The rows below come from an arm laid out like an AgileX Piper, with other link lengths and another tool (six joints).
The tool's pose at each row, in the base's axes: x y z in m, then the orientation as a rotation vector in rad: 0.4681, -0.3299, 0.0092, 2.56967, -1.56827, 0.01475; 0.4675, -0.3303, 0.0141, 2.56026, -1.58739, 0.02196; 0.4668, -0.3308, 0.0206, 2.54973, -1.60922, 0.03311; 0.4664, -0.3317, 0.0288, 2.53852, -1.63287, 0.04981; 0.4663, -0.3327, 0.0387, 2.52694, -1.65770, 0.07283; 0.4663, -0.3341, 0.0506, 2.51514, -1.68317, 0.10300; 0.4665, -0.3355, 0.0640, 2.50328, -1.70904, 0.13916; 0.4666, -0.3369, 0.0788, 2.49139, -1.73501, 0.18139; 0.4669, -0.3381, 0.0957, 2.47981, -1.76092, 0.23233; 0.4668, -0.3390, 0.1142, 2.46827, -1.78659, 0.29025; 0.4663, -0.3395, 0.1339, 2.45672, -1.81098, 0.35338
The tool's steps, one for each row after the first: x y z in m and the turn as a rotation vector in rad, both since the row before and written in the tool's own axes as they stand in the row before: 0.0005, 0.0012, -0.0048, 0.00368, 0.00225, 0.01435; 0.0007, 0.0015, -0.0063, 0.00557, 0.00399, 0.01642; 0.0013, 0.0015, -0.0080, 0.00807, 0.00663, 0.01788; 0.0018, 0.0013, -0.0097, 0.01092, 0.00966, 0.01889; 0.0025, 0.0014, -0.0116, 0.01413, 0.01310, 0.01957; 0.0030, 0.0011, -0.0131, 0.01707, 0.01577, 0.02000; 0.0033, 0.0010, -0.0145, 0.02011, 0.01839, 0.02025; 0.0038, 0.0004, -0.0165, 0.02466, 0.02200, 0.02039; 0.0041, 0.0001, -0.0181, 0.02848, 0.02463, 0.02046; 0.0043, -0.0003, -0.0192, 0.03130, 0.02654, 0.01990
